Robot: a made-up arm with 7 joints.
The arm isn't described. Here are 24 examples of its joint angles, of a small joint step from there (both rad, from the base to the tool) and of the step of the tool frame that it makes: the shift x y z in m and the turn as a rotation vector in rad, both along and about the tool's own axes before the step.
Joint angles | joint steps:
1: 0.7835 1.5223 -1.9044 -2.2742 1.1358 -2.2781 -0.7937 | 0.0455 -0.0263 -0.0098 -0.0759 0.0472 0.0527 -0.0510
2: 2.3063 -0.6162 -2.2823 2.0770 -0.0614 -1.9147 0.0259 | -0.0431 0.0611 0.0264 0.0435 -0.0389 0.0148 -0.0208
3: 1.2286 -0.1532 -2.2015 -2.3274 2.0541 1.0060 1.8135 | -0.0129 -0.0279 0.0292 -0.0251 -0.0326 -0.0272 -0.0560
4: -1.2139 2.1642 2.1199 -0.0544 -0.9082 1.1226 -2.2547 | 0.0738 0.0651 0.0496 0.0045 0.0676 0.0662 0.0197
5: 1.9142 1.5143 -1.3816 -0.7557 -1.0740 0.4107 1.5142 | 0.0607 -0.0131 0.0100 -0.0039 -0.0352 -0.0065 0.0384
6: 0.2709 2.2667 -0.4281 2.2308 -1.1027 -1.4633 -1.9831 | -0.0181 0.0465 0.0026 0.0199 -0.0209 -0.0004 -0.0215
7: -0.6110 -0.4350 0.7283 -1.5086 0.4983 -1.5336 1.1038 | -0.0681 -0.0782 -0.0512 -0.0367 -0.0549 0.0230 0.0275
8: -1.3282 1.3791 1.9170 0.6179 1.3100 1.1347 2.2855 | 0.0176 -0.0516 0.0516 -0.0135 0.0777 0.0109 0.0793
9: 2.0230 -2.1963 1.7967 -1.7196 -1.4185 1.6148 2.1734 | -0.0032 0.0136 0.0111 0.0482 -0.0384 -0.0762 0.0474
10: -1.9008 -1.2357 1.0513 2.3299 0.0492 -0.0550 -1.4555 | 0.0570 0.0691 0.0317 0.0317 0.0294 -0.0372 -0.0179
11: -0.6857 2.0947 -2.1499 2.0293 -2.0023 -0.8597 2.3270 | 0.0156 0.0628 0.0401 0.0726 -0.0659 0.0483 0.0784
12: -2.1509 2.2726 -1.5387 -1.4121 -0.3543 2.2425 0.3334 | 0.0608 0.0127 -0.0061 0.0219 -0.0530 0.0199 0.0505
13: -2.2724 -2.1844 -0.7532 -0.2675 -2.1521 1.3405 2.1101 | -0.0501 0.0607 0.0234 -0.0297 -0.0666 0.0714 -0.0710
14: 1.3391 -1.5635 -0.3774 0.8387 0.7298 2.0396 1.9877 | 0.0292 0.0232 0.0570 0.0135 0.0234 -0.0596 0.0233
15: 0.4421 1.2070 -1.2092 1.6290 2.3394 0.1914 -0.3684 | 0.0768 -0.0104 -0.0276 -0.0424 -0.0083 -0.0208 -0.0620
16: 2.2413 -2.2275 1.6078 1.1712 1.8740 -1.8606 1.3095 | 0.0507 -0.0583 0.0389 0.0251 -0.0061 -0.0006 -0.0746
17: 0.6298 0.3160 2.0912 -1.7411 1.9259 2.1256 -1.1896 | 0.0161 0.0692 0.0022 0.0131 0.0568 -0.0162 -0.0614
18: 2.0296 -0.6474 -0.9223 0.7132 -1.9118 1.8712 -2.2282 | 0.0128 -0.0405 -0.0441 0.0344 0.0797 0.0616 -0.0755
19: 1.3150 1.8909 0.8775 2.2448 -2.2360 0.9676 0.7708 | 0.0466 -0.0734 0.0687 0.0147 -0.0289 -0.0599 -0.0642
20: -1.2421 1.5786 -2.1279 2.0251 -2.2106 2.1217 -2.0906 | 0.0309 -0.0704 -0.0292 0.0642 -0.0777 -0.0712 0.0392
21: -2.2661 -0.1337 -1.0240 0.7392 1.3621 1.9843 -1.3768 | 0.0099 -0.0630 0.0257 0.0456 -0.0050 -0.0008 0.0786
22: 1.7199 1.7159 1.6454 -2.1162 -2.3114 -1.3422 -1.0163 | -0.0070 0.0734 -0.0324 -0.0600 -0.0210 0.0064 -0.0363
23: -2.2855 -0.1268 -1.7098 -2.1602 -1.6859 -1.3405 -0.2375 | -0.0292 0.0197 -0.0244 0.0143 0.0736 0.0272 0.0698
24: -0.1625 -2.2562 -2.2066 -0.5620 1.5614 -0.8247 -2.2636 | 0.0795 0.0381 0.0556 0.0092 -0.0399 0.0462 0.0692
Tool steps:
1: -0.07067 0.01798 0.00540 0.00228 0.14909 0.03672
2: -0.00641 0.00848 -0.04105 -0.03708 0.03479 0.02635
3: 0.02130 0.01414 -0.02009 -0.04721 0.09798 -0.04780
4: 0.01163 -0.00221 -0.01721 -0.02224 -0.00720 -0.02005
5: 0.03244 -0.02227 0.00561 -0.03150 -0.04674 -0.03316
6: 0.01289 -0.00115 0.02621 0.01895 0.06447 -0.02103
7: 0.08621 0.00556 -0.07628 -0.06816 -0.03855 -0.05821
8: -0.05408 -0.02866 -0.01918 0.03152 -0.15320 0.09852
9: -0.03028 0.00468 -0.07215 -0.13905 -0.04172 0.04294
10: 0.06130 -0.05141 0.11214 0.11817 -0.04252 -0.09713
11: -0.01423 -0.01798 0.02519 0.03819 -0.06035 -0.00489
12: 0.00439 -0.01817 0.04099 0.02410 -0.03091 0.03835
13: 0.05745 0.00301 0.08691 0.11986 0.12106 -0.09710
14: -0.02896 -0.04207 -0.01840 0.01913 -0.00153 0.10420
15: 0.01355 0.01342 0.02248 0.04188 0.16753 -0.06284
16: 0.06266 0.02331 -0.02616 -0.03638 0.13190 -0.05379
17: 0.00962 -0.01811 -0.04023 -0.08289 0.08488 -0.03366
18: 0.02384 -0.02013 -0.00927 0.02054 0.06351 -0.03200
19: -0.01612 0.00466 -0.05656 -0.06739 0.08506 -0.00613
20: -0.09871 -0.00389 0.06690 0.10171 -0.18330 0.15684
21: -0.00679 -0.00176 -0.01634 -0.09753 -0.11058 0.02706
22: 0.00629 -0.00858 0.00124 0.01065 0.03664 -0.00381
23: -0.06178 0.01112 0.06494 0.06297 -0.12603 0.04748
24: 0.00068 0.03350 -0.04908 -0.00876 0.07108 0.01264
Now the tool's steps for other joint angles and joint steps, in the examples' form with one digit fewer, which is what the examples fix.
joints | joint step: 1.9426 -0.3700 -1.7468 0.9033 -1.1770 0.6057 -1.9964 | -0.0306 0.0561 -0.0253 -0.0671 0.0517 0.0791 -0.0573
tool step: 0.0027 0.0083 -0.1378 -0.1828 -0.0230 -0.0374
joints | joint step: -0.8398 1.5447 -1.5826 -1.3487 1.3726 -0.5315 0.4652 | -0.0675 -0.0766 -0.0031 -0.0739 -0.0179 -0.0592 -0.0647
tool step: -0.0131 -0.0217 -0.0313 -0.0485 0.1411 -0.0361
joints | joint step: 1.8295 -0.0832 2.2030 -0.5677 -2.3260 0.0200 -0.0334 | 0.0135 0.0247 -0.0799 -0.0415 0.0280 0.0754 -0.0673
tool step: -0.1022 -0.0153 0.0410 0.0275 -0.0047 0.1327
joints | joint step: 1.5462 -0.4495 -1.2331 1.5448 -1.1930 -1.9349 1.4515 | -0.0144 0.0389 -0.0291 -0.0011 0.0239 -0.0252 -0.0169
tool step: -0.0120 0.0077 -0.0063 -0.0066 0.0471 0.0226
